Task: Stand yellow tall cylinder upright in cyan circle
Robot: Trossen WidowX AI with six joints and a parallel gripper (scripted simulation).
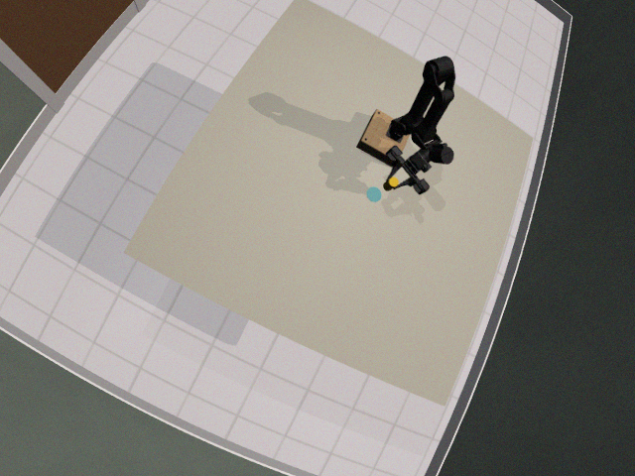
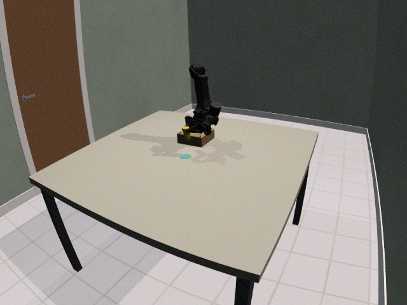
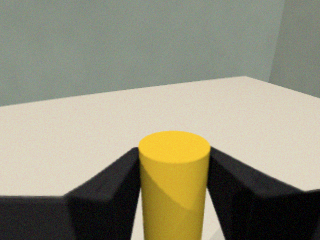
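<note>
My hand is 15 cm above the cyan circle, 3 cm short of it and 2 cm to the left of it. The rest, counted from my hand: yellow tall cylinder: 2 cm below, 2 cm ahead, 1 cm to the right.
</note>
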